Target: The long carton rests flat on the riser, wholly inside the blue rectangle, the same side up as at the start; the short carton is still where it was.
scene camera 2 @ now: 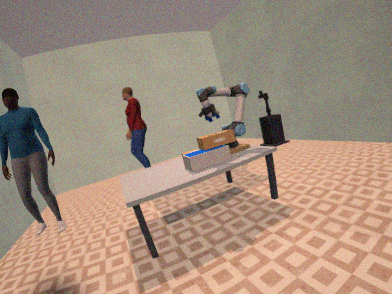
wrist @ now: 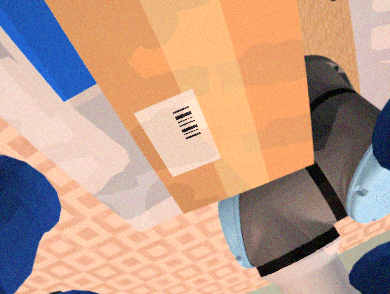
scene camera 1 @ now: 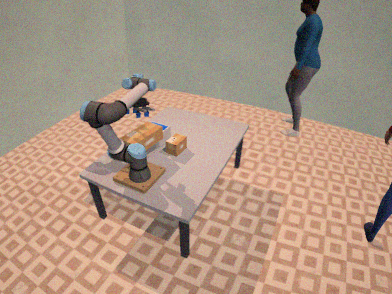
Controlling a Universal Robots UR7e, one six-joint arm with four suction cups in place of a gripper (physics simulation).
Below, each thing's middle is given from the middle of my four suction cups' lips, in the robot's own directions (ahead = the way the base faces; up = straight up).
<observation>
My suction cup is 200 mm above the long carton (scene camera 1: 148,134) and 20 mm to the left of it. From my suction cup the other things lie so: riser (scene camera 2: 200,159): 310 mm below, 150 mm ahead, 60 mm to the left.
</observation>
